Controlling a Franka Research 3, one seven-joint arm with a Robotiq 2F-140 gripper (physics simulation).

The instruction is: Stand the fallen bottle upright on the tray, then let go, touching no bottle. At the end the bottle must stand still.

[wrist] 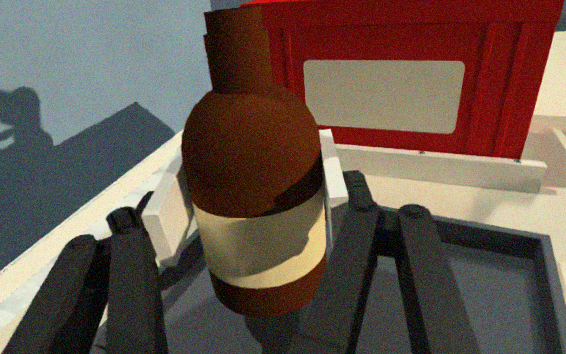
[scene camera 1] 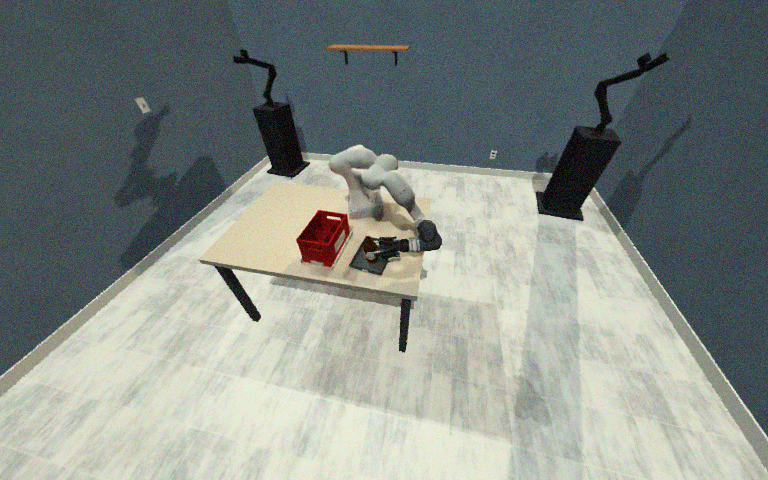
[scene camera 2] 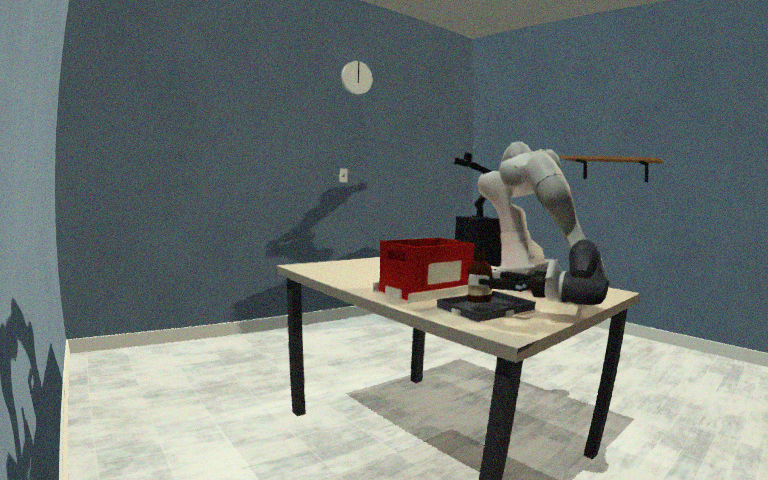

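Observation:
The brown bottle with a cream label [scene camera 1: 369,245] [scene camera 2: 480,268] [wrist: 250,145] is upright over the dark tray [scene camera 1: 364,264] [scene camera 2: 516,306] [wrist: 492,280], neck up. My gripper [scene camera 1: 372,252] [scene camera 2: 481,281] [wrist: 257,159] reaches in level from the side and is shut on the bottle, with its pale pads on both sides around the label. In scene camera 2 the bottle's base appears at the tray's floor, inside the rim. Whether it touches the floor or hangs slightly above cannot be told; the wrist view shows a dark shadow just below the base.
A red crate [scene camera 1: 309,252] [scene camera 2: 390,270] [wrist: 492,90] stands beside the tray, with a low pale strip [scene camera 2: 436,292] [wrist: 440,170] along its foot. The table [scene camera 1: 254,237] [scene camera 2: 339,283] has its front edge close to the tray. The arm's base stands behind.

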